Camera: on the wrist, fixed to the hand. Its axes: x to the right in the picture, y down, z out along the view.
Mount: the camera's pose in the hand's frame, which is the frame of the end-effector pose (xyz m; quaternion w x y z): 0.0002 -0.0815 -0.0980 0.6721 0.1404 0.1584 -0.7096
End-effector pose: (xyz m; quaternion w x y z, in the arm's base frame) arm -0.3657 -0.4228 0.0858 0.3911 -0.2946 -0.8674 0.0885
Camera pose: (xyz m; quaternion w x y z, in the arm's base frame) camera -0.3302 -0.4963 0.1837 0.5044 0.4584 -0.7176 -0.1429
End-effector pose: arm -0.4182 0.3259 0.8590 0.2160 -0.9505 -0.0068 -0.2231
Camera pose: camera -0.4682 0.3592 0.9714 0.1214 -0.5683 -0.6762 -0.4528
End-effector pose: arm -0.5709 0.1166 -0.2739 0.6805 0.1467 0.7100 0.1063
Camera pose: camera -0.6738 0.0453 -0.2976 0.3997 -0.3265 0.7040 -0.4879
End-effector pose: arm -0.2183 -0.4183 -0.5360 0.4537 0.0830 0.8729 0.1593
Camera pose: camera -0.2987 -0.5144 -0.5123 0.2680 -0.5251 0.7398 -0.3243
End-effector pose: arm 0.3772 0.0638 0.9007 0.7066 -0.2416 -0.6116 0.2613
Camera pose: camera 0.4803 0.0009 0.9415 0.7911 0.3294 -0.4339 -0.2782
